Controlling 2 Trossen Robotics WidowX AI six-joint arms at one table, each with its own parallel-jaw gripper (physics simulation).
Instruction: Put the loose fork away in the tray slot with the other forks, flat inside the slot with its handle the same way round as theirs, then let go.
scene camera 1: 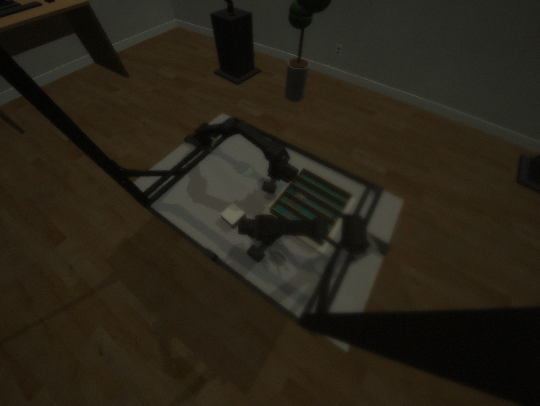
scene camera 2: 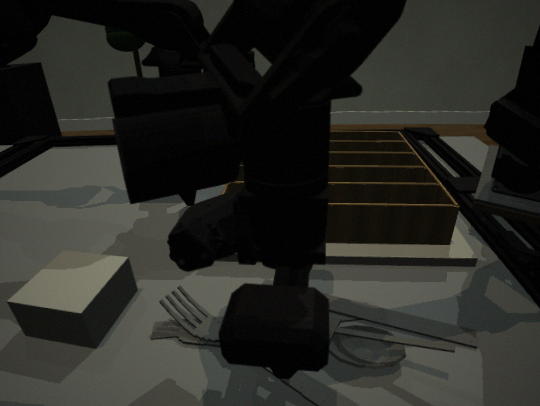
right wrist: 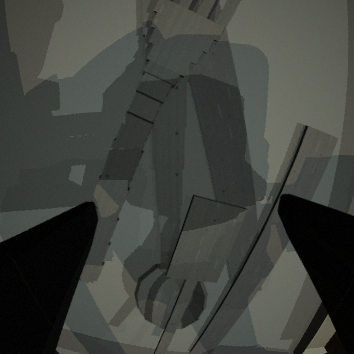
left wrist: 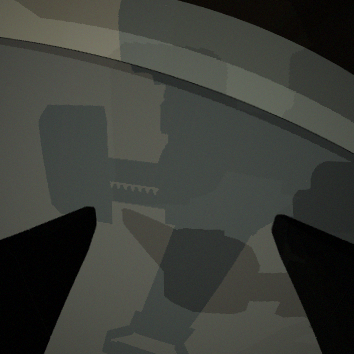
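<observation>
The loose fork (scene camera 2: 196, 320) (right wrist: 187, 25) lies on the table with its tines toward the left in scene camera 2. In the right wrist view its handle runs down to the left finger in the picture. My right gripper (right wrist: 189, 207) is open, low over the cutlery, and hides the fork's handle in scene camera 2. My left gripper (left wrist: 186, 220) is open over bare, shadowed surface, beside the tray in scene camera 1. The slotted tray (scene camera 1: 327, 182) (scene camera 2: 390, 225) stands behind the cutlery. The forks in its slots cannot be made out, and my right arm covers part of it.
A spoon (scene camera 2: 370, 346) (right wrist: 145, 295) lies beside the fork. A flat-bladed piece (right wrist: 205, 250) crosses over it. A long flat strip (right wrist: 317, 140) lies right of them in the right wrist view. A pale block (scene camera 1: 232, 215) (scene camera 2: 70, 280) sits left of the fork. Dark frame rails edge the table.
</observation>
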